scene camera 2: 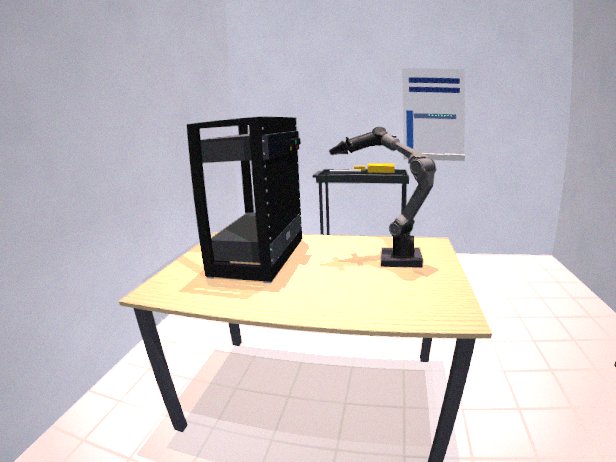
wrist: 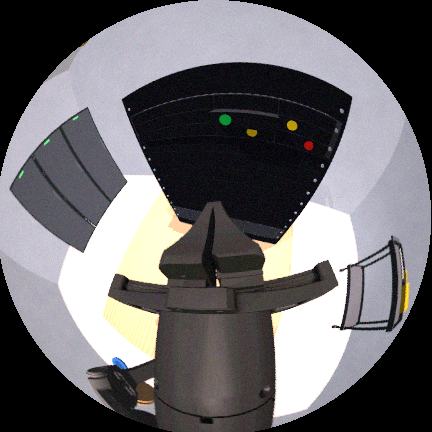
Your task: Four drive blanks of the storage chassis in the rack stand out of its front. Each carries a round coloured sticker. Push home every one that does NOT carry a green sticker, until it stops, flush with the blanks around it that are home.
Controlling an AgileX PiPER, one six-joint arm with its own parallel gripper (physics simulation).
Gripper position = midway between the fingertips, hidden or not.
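The gripper (wrist: pixel 214 209) is visible. A black rack (scene camera 2: pixel 269 236) is visible too; the wrist view also shows the rack (wrist: pixel 253 135).
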